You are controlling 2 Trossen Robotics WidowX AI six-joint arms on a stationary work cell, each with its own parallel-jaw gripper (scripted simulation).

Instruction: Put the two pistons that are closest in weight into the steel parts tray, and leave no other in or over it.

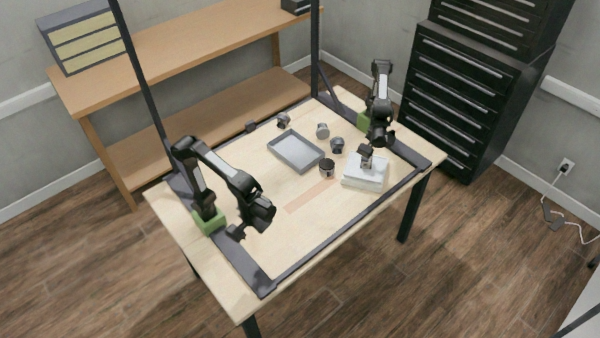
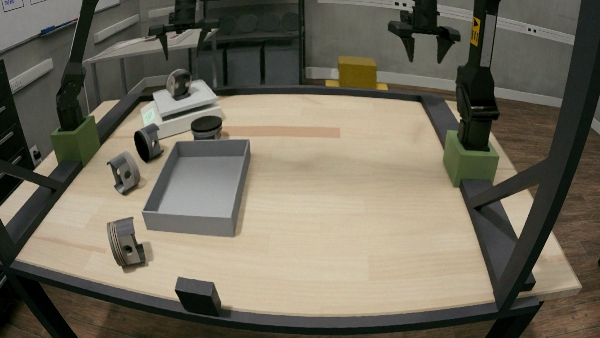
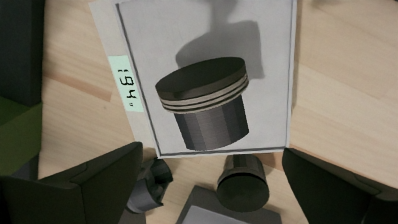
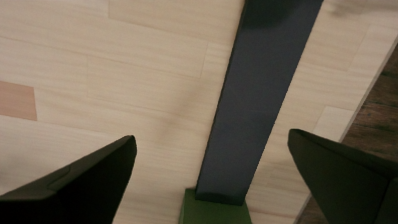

Scene:
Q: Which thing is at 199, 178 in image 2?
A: A steel parts tray.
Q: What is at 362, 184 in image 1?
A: A white scale.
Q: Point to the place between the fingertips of my left gripper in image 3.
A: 213, 152

